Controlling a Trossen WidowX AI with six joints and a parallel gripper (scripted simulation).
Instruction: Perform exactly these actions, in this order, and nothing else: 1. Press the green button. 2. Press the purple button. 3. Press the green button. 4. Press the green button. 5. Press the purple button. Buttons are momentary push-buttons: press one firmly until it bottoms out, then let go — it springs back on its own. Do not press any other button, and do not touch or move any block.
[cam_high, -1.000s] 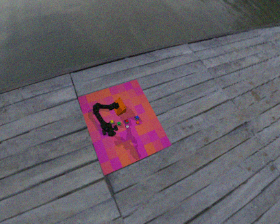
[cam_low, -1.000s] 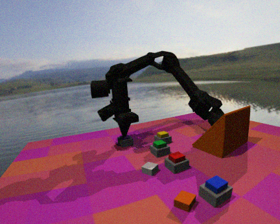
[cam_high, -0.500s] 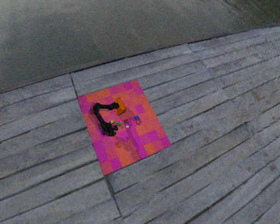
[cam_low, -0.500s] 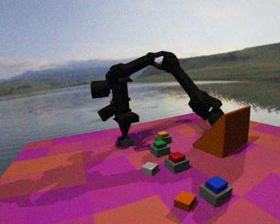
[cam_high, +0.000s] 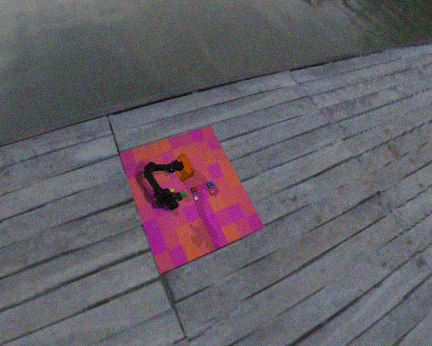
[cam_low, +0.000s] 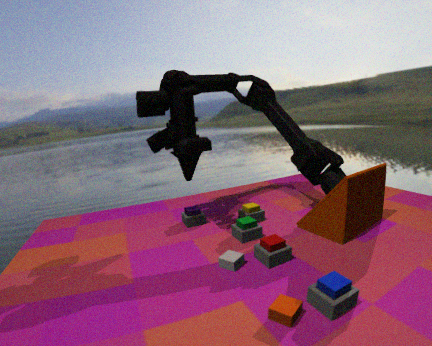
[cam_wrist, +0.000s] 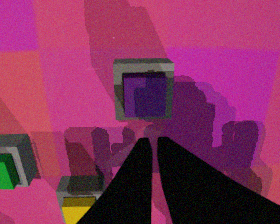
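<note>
Right now the green button is 14 cm to the left of my gripper tip, 8 cm below it and 7 cm behind it. From my gripper tip the other things lie so: purple button (8 cm below); then grey block (22 cm to the left, 10 cm below); then yellow button (13 cm behind, 8 cm below, 6 cm to the left).
</note>
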